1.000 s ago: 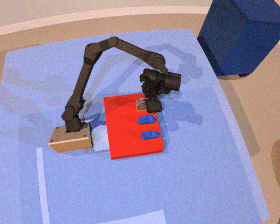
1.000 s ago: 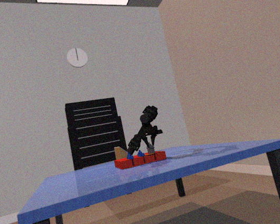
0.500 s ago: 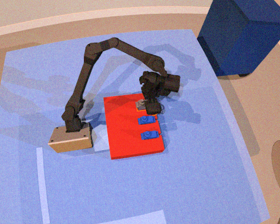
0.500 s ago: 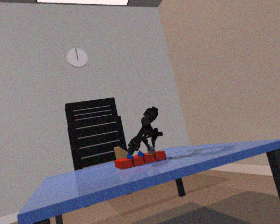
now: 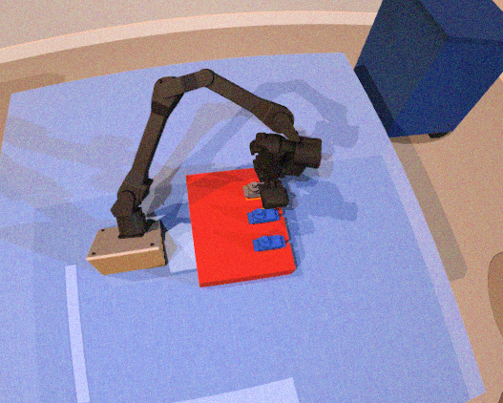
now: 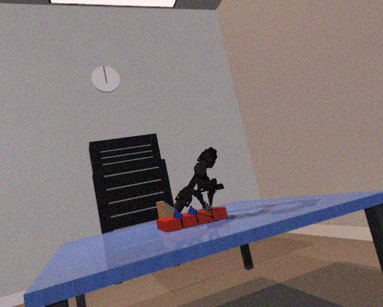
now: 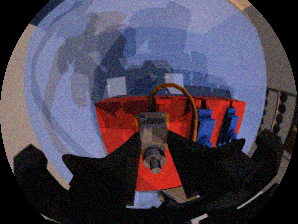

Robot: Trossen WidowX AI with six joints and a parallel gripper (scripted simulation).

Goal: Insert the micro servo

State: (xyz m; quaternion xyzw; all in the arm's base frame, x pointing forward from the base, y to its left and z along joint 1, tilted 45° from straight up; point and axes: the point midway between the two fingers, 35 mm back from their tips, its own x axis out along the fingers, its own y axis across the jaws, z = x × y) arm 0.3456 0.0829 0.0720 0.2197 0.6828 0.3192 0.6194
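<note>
Right now the red deck is 120 mm behind my gripper tip, 90 mm to the right of it and 40 mm below it.
</note>
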